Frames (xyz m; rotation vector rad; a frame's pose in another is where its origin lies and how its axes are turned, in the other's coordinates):
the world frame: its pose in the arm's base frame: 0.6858 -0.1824 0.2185 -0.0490 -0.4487 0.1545
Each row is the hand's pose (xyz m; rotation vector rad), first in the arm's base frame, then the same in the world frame.
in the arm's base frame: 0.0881 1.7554 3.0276 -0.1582 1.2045 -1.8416
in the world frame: 0.9801 1.7672 2.8142 -0.4828 1.6045 -1.9695
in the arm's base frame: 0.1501 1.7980 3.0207 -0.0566 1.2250 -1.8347
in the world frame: 1.0391 1.8013 2.7815 -0.3725 1.6196 -1.9889
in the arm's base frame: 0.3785 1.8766 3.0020 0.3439 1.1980 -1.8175
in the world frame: 1.2468 1.8489 2.6662 0.0534 1.5586 -2.0696
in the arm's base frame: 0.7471 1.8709 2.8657 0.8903 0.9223 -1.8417
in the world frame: 1.5154 1.8035 2.3829 0.5967 1.2017 -2.2111
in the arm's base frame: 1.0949 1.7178 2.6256 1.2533 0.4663 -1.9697
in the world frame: 1.6976 1.6239 2.0133 0.8909 0.6548 -2.3938
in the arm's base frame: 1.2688 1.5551 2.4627 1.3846 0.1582 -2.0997
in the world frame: 1.7566 1.4525 1.7888 0.9563 0.2926 -2.5269
